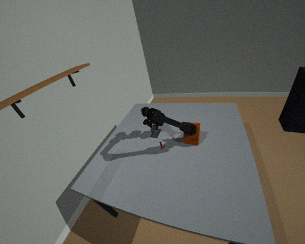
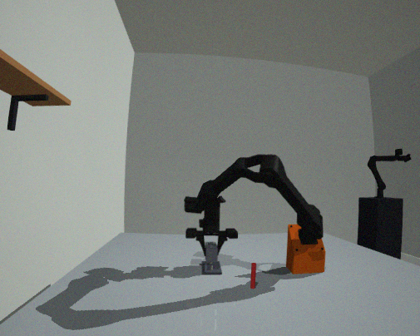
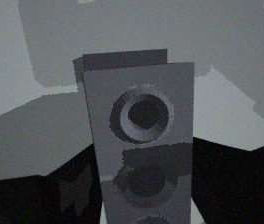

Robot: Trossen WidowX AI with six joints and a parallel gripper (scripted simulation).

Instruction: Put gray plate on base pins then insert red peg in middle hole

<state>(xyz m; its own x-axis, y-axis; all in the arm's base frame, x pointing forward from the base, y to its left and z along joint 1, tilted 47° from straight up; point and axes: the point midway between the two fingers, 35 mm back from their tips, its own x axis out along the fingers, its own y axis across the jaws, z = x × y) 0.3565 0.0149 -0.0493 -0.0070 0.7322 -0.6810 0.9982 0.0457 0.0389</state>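
Right now my gripper tip is 13 cm past the red peg, 17 cm to the right of it and 1 cm above it. The rest, counted from my gripper tip: gray plate: 3 cm above.
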